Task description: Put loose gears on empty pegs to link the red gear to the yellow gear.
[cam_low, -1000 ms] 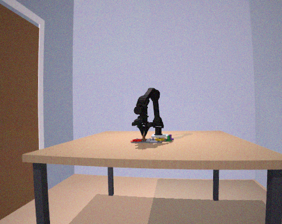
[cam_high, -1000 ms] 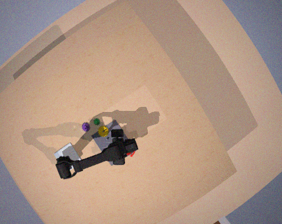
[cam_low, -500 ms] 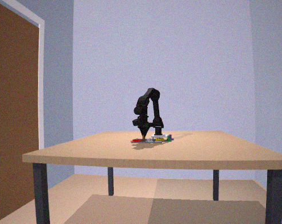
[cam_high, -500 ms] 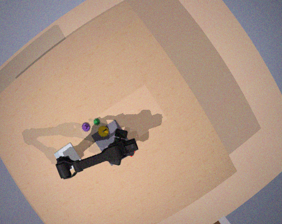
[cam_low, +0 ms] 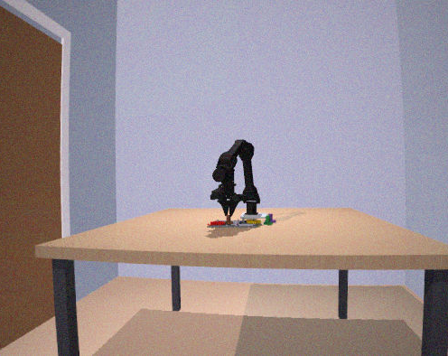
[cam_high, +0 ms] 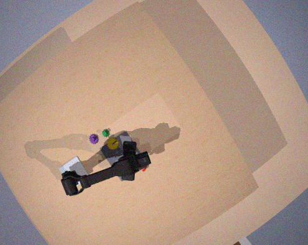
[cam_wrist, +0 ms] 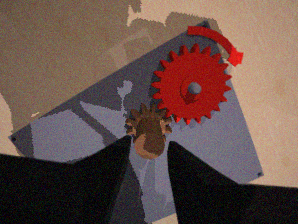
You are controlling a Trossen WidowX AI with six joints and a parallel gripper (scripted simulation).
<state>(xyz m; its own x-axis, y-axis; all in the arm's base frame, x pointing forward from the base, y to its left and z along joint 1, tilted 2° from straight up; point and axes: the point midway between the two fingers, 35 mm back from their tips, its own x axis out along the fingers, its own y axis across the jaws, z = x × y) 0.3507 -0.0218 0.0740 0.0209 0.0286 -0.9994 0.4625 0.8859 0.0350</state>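
Right now the brown gear is 20 mm below my gripper tip. Round my gripper tip: red arrow 70 mm to the right, 50 mm ahead, 30 mm below; then red gear 40 mm to the right, 30 mm below, 20 mm ahead; then yellow gear 100 mm to the left, 60 mm behind, 30 mm below.
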